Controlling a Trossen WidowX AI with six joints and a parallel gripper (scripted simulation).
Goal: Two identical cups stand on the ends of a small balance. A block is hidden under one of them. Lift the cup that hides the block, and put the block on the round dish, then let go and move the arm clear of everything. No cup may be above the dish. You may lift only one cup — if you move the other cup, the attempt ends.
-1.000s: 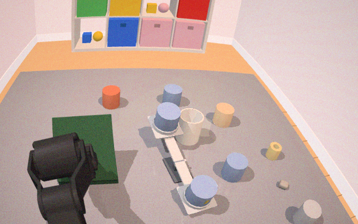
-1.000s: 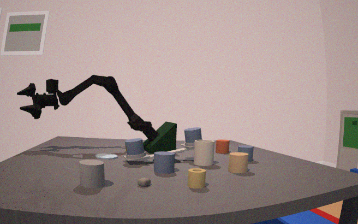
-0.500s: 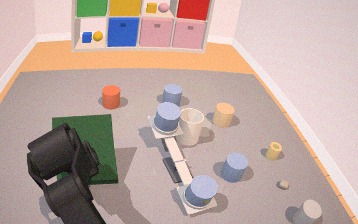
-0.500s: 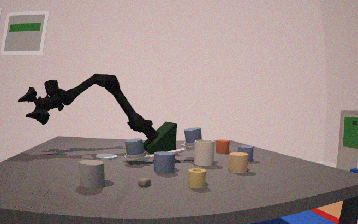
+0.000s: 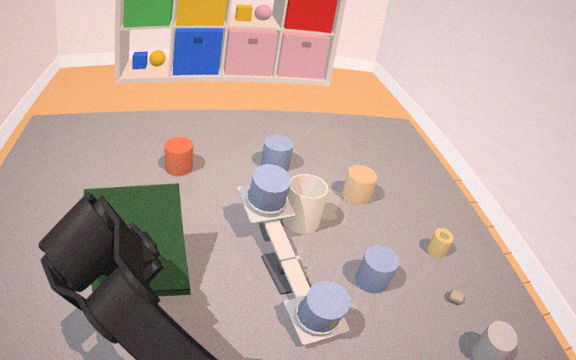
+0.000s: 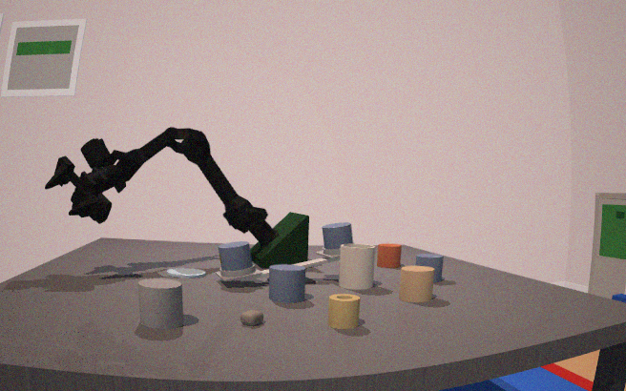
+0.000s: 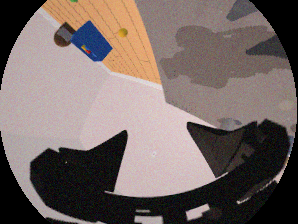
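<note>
Right now the pale green block is 90 mm behind my gripper tip, 420 mm to the left of it and 140 mm below it. From my gripper tip the other things lie so: pale round dish 180 mm behind, 290 mm to the left, 170 mm below; then beige pebble 220 mm ahead, 440 mm to the left, 170 mm below; then grey cylinder 260 mm ahead, 300 mm to the left, 140 mm below.
</note>
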